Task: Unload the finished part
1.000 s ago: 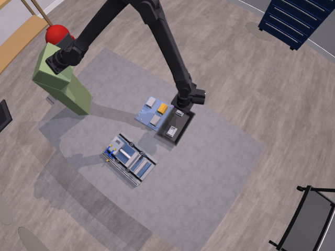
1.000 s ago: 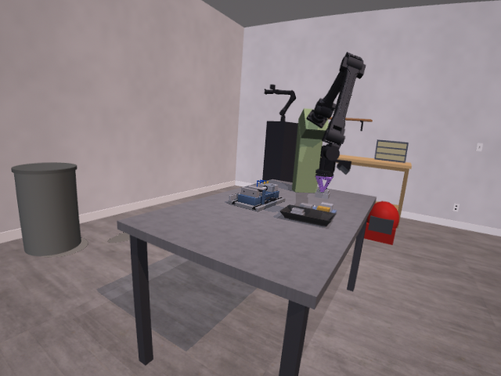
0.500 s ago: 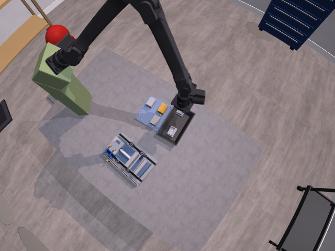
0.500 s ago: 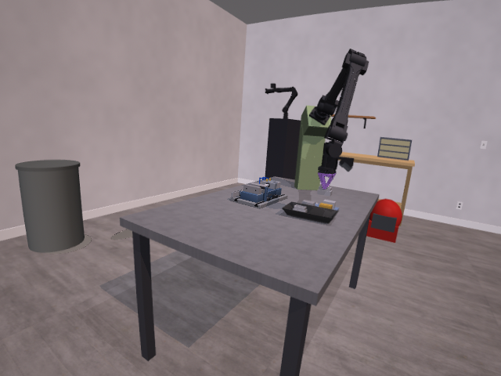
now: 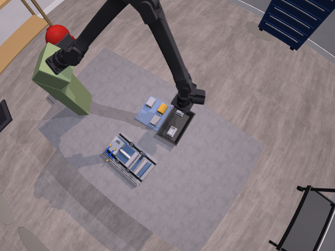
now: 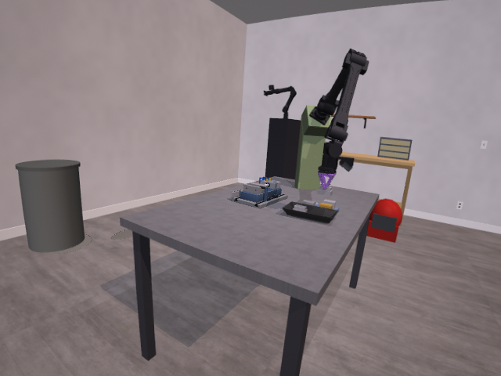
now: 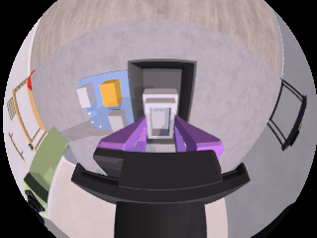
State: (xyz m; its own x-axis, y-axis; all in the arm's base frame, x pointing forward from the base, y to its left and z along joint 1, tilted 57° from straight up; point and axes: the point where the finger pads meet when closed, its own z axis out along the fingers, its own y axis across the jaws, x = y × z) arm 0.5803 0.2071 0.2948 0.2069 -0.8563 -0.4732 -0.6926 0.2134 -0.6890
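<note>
The orange block lies 13 cm below my hand, 12 cm behind it and 4 cm to the right of it. From my hand the other things lie so: blue plate (16 cm below, 14 cm behind, 10 cm to the right).
</note>
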